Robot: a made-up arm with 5 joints.
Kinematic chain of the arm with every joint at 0, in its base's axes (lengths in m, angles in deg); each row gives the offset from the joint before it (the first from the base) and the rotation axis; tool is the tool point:
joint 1: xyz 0 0 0.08 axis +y
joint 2: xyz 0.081 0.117 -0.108 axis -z
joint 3: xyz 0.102 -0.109 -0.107 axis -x
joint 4: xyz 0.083 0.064 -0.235 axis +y
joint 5: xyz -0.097 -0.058 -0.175 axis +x
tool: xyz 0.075 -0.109 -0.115
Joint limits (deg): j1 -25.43..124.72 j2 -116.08..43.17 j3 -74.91..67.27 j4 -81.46..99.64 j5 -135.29..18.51
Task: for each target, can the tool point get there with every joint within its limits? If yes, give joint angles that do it. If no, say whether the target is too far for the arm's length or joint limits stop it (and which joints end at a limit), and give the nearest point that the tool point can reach.
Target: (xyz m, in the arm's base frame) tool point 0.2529 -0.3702 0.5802
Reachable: no: joint limits stop it (at a limit: joint 1, joint 2, joint 3) | nearest point -0.0521 -0.2891 0.4775 | short by 0.332 m
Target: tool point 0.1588 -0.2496 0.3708
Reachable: no: joint limits stop it (at a limit: joint 1, joint 2, joint 3) | nearest point -0.0283 -0.2124 0.3923 | short by 0.192 m
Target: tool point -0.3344 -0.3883 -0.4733
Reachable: yes | joints 63.53 14.46 30.05 -47.87 -1.58
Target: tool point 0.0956 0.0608 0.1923
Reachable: no: joint limits stop it (at a limit: joint 1, joint 2, joint 3, joint 4) | nearest point -0.0301 -0.0615 0.3272 | short by 0.221 m
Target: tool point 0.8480 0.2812 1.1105
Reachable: no: too far | nearest point 0.6964 0.2037 0.1899 | short by 0.936 m
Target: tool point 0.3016 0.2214 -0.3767
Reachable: yes | joints -4.62 -69.16 -5.30 0.91 -116.18
